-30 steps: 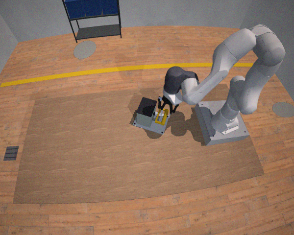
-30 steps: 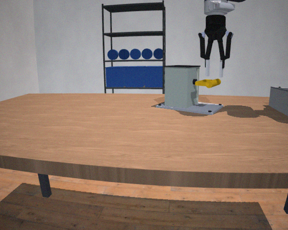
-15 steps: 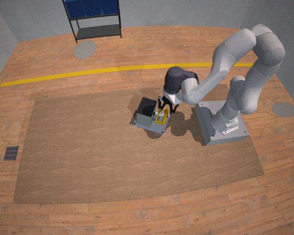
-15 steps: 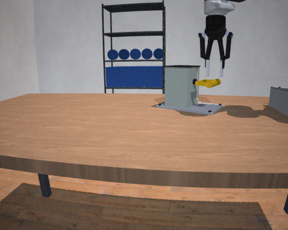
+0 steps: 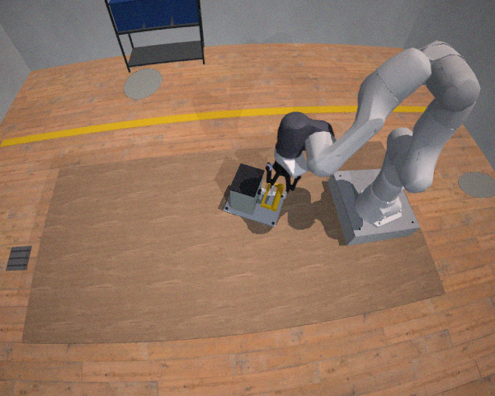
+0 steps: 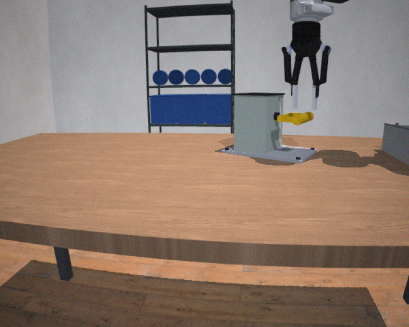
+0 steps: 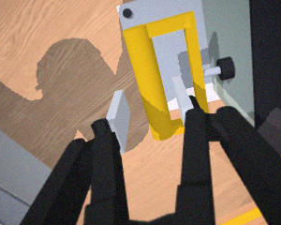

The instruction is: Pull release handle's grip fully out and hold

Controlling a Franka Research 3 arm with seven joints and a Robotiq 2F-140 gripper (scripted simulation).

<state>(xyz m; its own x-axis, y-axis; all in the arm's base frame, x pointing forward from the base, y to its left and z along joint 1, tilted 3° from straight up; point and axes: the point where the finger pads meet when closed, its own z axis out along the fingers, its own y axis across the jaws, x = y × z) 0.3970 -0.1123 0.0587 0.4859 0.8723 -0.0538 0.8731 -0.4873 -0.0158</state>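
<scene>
The grey baseplate lies 80 mm ahead of my hand, 50 mm to the right of it and 160 mm below it.
</scene>
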